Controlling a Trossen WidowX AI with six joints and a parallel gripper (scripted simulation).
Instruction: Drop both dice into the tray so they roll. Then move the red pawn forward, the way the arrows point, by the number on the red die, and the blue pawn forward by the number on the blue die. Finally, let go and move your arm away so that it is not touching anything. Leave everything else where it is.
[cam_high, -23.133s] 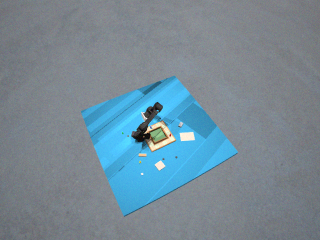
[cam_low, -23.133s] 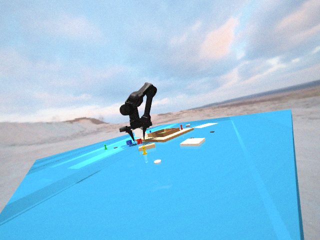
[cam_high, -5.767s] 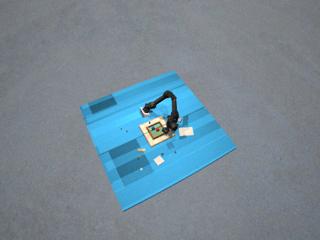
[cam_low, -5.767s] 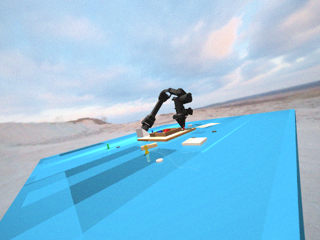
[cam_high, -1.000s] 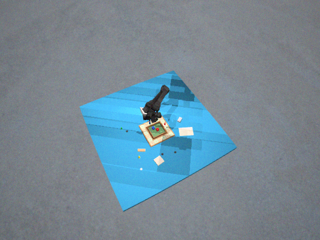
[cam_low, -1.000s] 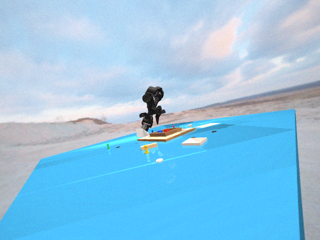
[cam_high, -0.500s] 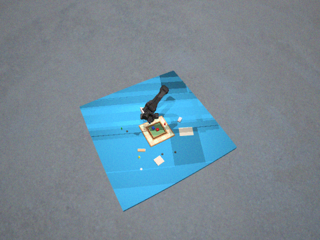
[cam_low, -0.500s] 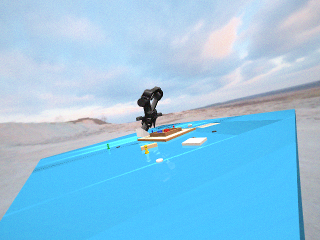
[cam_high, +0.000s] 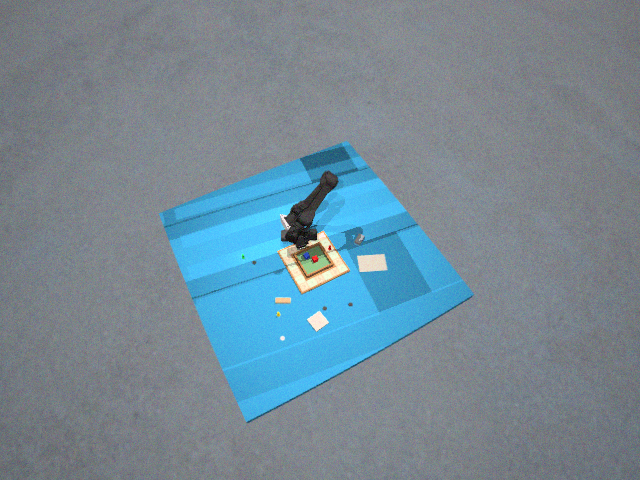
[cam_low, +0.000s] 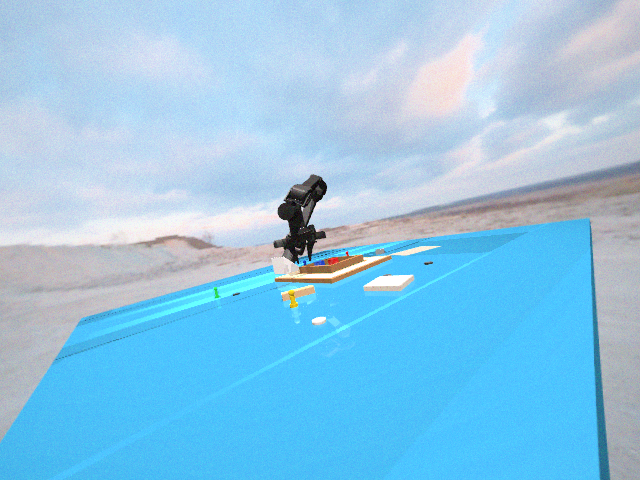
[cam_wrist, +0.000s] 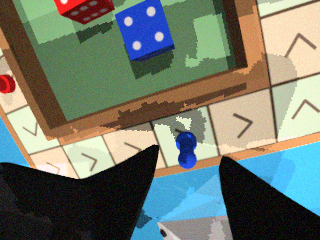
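The blue pawn is 1 cm below my gripper tip. Round my gripper tip: red pawn (13 cm to the left, 10 cm ahead, 1 cm below); green tray (11 cm ahead, 3 cm below, 2 cm to the left); green pawn (29 cm to the right, 10 cm behind, 2 cm below).
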